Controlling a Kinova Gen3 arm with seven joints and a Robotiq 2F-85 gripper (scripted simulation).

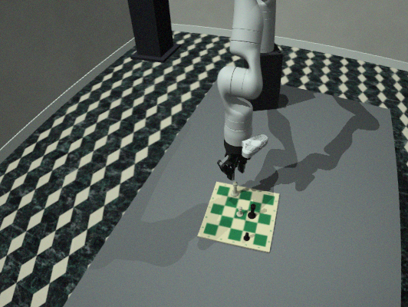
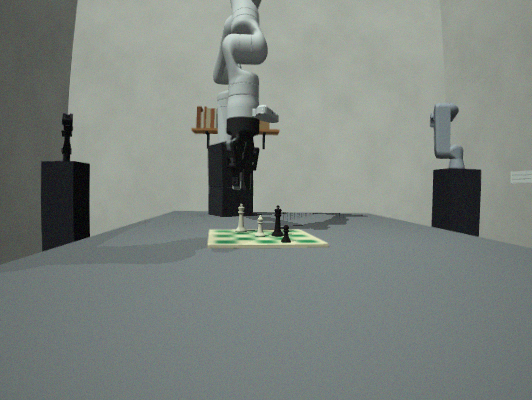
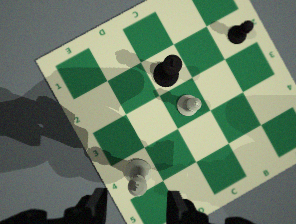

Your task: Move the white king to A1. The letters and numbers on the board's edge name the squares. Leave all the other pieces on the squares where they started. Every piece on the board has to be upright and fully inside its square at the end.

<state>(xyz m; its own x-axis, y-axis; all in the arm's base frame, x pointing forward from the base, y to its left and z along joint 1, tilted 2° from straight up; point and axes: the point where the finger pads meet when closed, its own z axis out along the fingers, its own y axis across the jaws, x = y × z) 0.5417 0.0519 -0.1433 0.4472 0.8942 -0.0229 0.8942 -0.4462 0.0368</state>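
Right now my hand is 80 mm above the white king. The rest, counted from my hand: small white piece 90 mm below, 70 mm ahead, 40 mm to the left; tall black piece 80 mm to the left, 80 mm below, 60 mm ahead; chessboard 120 mm below, 70 mm ahead, 40 mm to the left.
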